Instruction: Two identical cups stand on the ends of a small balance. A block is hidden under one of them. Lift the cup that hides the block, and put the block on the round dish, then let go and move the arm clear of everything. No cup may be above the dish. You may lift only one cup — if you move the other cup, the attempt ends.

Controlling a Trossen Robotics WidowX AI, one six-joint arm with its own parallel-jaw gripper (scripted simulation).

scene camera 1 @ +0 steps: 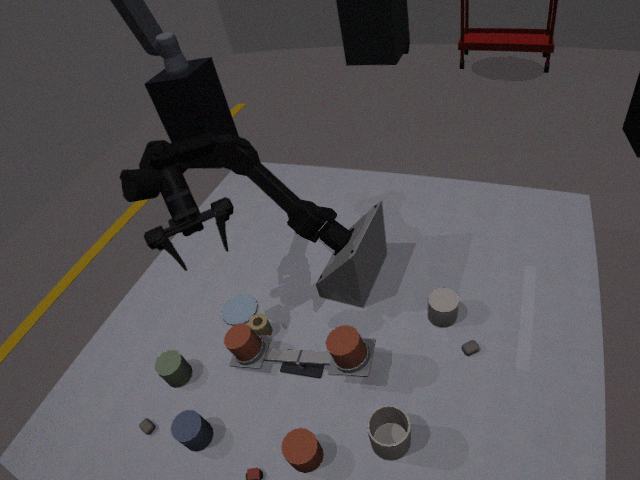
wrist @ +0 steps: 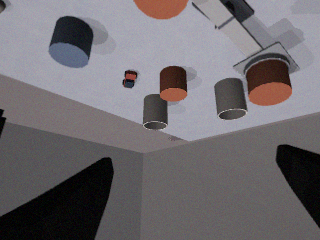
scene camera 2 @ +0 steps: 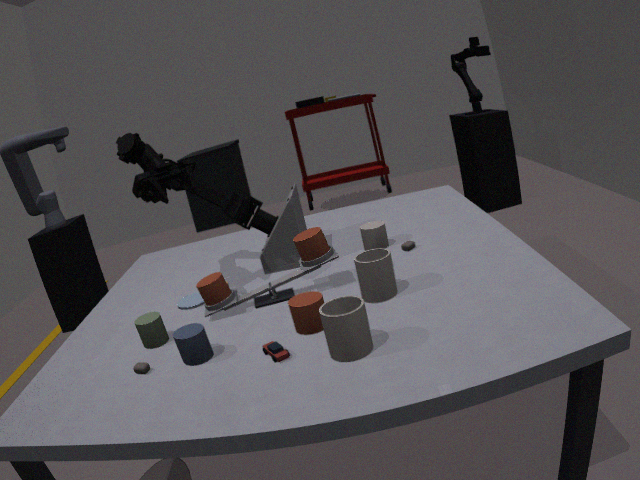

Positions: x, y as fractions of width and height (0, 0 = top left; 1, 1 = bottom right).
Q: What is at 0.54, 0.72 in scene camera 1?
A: An orange cup.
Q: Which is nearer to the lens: the balance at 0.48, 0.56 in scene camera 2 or the orange cup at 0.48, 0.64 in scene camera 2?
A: The orange cup.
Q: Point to an orange cup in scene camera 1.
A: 0.38, 0.71
